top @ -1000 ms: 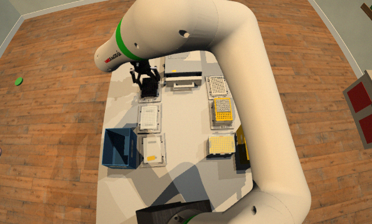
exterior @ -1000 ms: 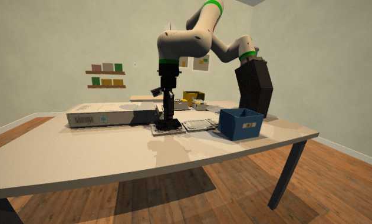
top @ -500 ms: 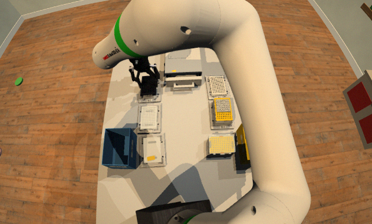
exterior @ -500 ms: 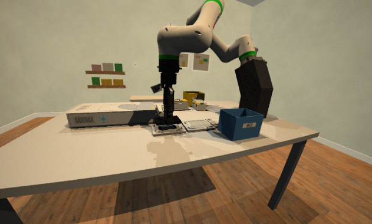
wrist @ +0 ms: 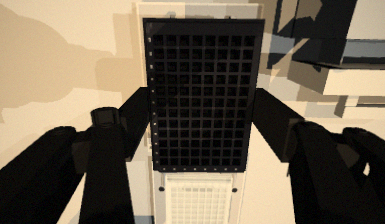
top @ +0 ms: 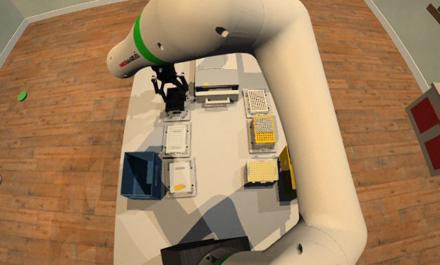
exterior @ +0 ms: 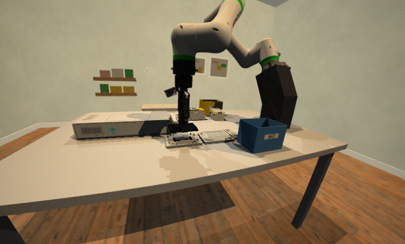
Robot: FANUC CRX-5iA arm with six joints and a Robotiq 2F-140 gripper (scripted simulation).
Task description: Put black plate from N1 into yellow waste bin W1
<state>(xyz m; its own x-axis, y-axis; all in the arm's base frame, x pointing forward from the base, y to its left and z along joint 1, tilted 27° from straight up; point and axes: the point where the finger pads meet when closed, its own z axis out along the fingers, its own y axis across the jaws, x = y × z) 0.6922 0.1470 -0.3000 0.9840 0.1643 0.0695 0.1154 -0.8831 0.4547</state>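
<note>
My gripper is now 80 mm above the work nest N1. The rest, counted from my hand: long cooler 220 mm ahead, 170 mm to the right, 50 mm below; then white plate 180 mm behind, 70 mm below, 20 mm to the right; then black plate 20 mm below.
</note>
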